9 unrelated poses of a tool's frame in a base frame.
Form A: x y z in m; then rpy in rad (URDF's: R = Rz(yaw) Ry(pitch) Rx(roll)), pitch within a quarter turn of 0, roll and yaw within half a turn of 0.
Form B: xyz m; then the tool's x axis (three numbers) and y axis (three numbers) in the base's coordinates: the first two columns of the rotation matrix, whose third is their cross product. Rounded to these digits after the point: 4 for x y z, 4 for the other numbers.
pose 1, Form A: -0.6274, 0.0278, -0.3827, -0.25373, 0.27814, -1.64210
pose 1, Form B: -0.6274, 0.0278, -0.3827, -0.0685, -0.9591, -0.2746, 0.9704, -0.0002, -0.2414
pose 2, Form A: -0.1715, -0.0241, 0.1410, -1.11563, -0.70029, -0.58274
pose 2, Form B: -0.1715, -0.0241, 0.1410, 0.6385, -0.4208, 0.6444, 0.7252, 0.0485, -0.6868
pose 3, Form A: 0.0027, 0.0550, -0.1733, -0.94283, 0.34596, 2.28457
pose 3, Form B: 0.0027, 0.0550, -0.1733, -0.6159, 0.7111, -0.3391, -0.2644, -0.5921, -0.7613
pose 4, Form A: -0.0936, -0.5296, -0.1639, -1.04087, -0.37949, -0.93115
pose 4, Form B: -0.0936, -0.5296, -0.1639, 0.5544, -0.7452, 0.3704, 0.5963, 0.0453, -0.8015
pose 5, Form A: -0.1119, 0.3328, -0.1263, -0.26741, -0.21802, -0.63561
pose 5, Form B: -0.1119, 0.3328, -0.1263, 0.7857, -0.5796, 0.2163, 0.6186, 0.7422, -0.2580
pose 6, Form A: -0.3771, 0.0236, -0.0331, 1.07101, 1.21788, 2.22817
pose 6, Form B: -0.3771, 0.0236, -0.0331, -0.2112, 0.2736, -0.9384, -0.8826, 0.3591, 0.3034
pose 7, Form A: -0.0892, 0.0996, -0.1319, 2.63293, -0.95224, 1.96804
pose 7, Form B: -0.0892, 0.0996, -0.1319, -0.2243, 0.5347, 0.8147, 0.9589, -0.0280, 0.2824
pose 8, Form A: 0.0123, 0.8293, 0.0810, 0.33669, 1.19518, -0.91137
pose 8, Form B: 0.0123, 0.8293, 0.0810, 0.2248, -0.2899, -0.9303, 0.9343, 0.3354, 0.1212
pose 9, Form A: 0.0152, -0.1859, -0.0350, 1.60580, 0.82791, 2.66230
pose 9, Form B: 0.0152, -0.1859, -0.0350, -0.6002, 0.3119, -0.7365, -0.6370, 0.3705, 0.6760
